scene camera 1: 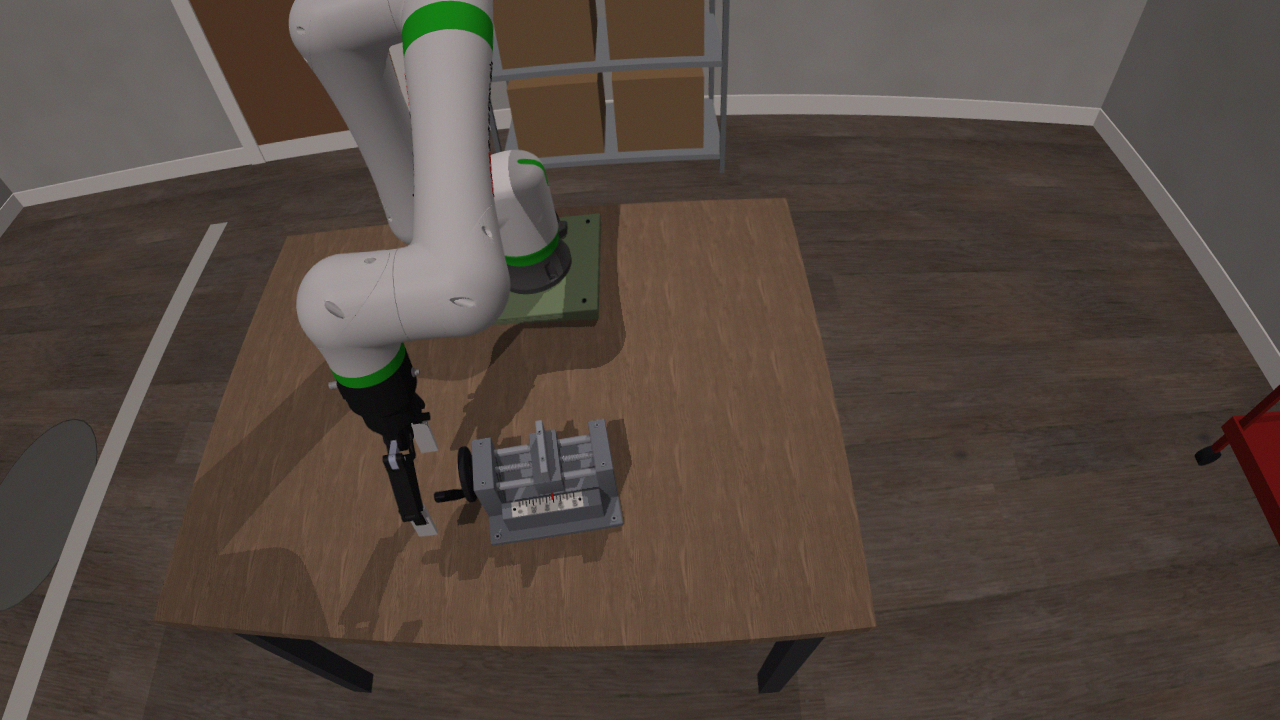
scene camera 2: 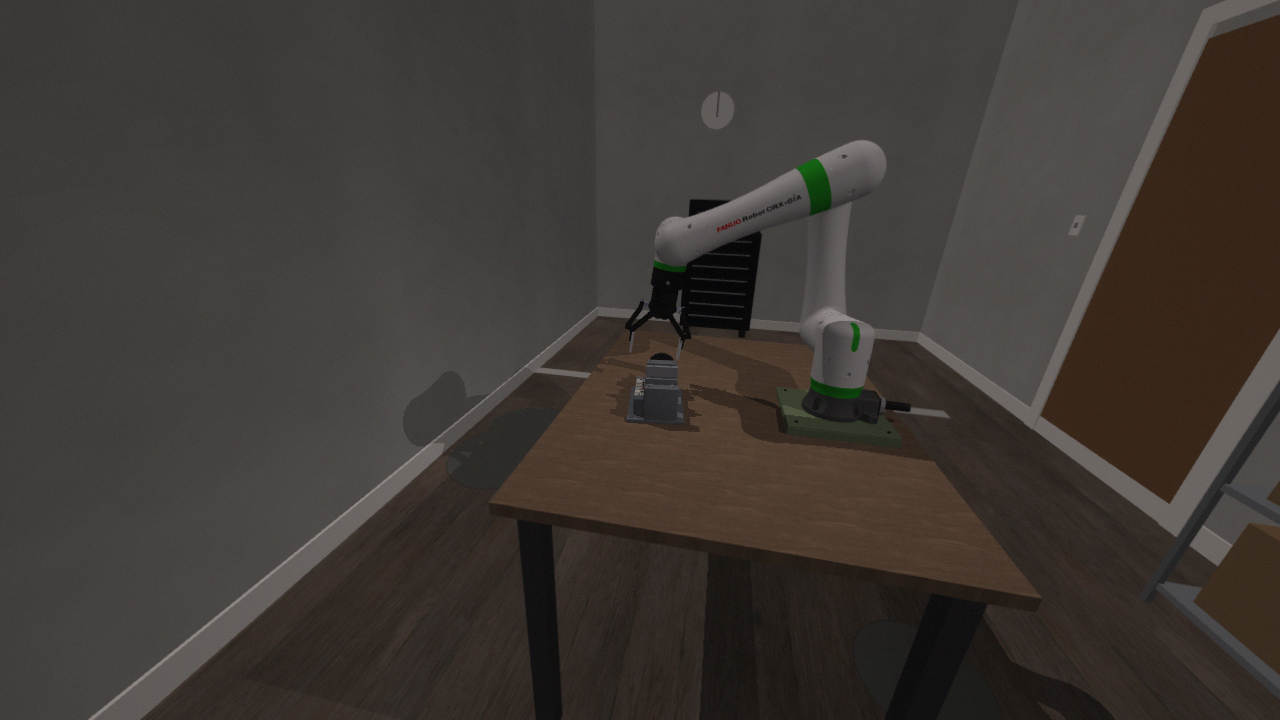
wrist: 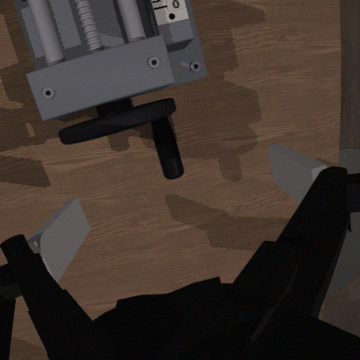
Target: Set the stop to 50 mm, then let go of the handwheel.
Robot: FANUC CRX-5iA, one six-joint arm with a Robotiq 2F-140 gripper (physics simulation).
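Where they show: gripper, fingertip midpoint: (scene camera 1: 428,489) (scene camera 2: 653,354) (wrist: 174,188); arm's base at its link origin: (scene camera 1: 533,265) (scene camera 2: 830,410).
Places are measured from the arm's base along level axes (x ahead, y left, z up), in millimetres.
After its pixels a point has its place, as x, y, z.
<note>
The grey stop device stands on the table, with its upright stop block (scene camera 1: 542,454) @[466, 96, 103] between two end plates. A red pointer (scene camera 1: 552,497) @[500, 103, 37] is near the middle of the white scale (scene camera 1: 537,508) @[518, 83, 36] (wrist: 176,13) @[525, 51, 35]; its exact reading is too small to tell. In the wrist view the "0" end of the scale shows; the pointer is out of frame. The black handwheel (scene camera 1: 465,474) @[495, -15, 89] (wrist: 117,121) @[480, -23, 96] is on the device's left end, its crank handle (scene camera 1: 449,495) @[515, -46, 57] (wrist: 168,150) @[512, -49, 58] pointing outward. My gripper (scene camera 1: 424,481) @[513, -74, 69] (scene camera 2: 656,345) @[513, -74, 69] (wrist: 174,188) @[513, -74, 69] is open and empty, above and left of the handle, apart from it.
The device (scene camera 2: 662,404) @[428, 183, 37] stands on the wooden table (scene camera 1: 716,358) @[206, 344, -20] (scene camera 2: 751,501) @[198, 418, -20]. The robot's green base plate (scene camera 1: 586,268) @[15, 105, 5] (scene camera 2: 841,434) @[-7, 125, -2] is at the table's back. A shelf rack (scene camera 1: 723,116) stands behind the table and a red cart (scene camera 1: 1257,456) is at the far right.
</note>
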